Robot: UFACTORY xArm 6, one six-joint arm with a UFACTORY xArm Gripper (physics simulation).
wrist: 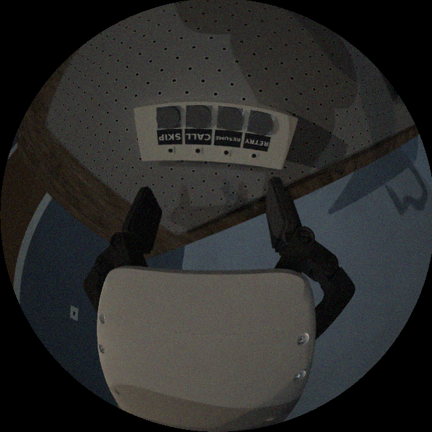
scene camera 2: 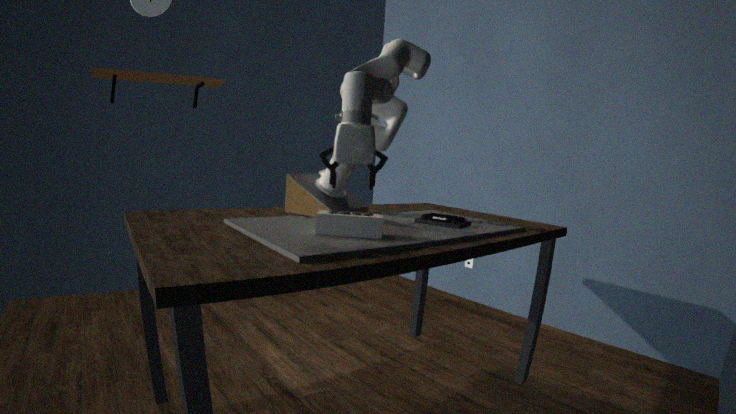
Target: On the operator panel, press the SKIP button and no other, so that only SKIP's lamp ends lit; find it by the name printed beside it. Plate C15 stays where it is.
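Places are measured from the arm's base along level axes (x ahead, y left, z up), in centimetres.
Pixels of known places: gripper, fingertip midpoint: (scene camera 2: 351, 188); arm's base, origin of the base link: (scene camera 2: 329, 189).
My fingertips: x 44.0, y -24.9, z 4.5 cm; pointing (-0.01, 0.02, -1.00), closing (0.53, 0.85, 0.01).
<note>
Ahead of a thing's pixels: the offset from my fingertips to its top centre. Level surfaces: height alone.
The operator panel @[dx -1.8, dy +1.5, dz -6.4 cm] (scene camera 2: 348, 226) (wrist: 215, 159) is a pale box on the pegboard. In the wrist view its row of grey round buttons has upside-down labels: the SKIP button (wrist: 169, 117) at the left end, then the CALL button (wrist: 198, 116), the RESUME button (wrist: 230, 118) and the RETRY button (wrist: 261, 122). A small dark lamp sits beside each label; SKIP's lamp (wrist: 170, 150) looks unlit, as do the others. My gripper (scene camera 2: 352, 186) (wrist: 208, 194) is open and empty, above the panel and apart from it. A dark plate or holder @[dx -3.9, dy +43.7, dz -9.4 cm] (scene camera 2: 442, 220) lies right of the panel; its print is unreadable.
The grey pegboard @[dz -12.0 cm] (scene camera 2: 288, 246) (wrist: 100, 100) lies on the wooden table @[dz -13.3 cm] (scene camera 2: 185, 257) (wrist: 65, 185). A wedge-shaped block (scene camera 2: 300, 197) stands at the arm's base behind the panel. A wall shelf (scene camera 2: 154, 77) hangs at the back left. The arm's shadow falls across the pegboard.
</note>
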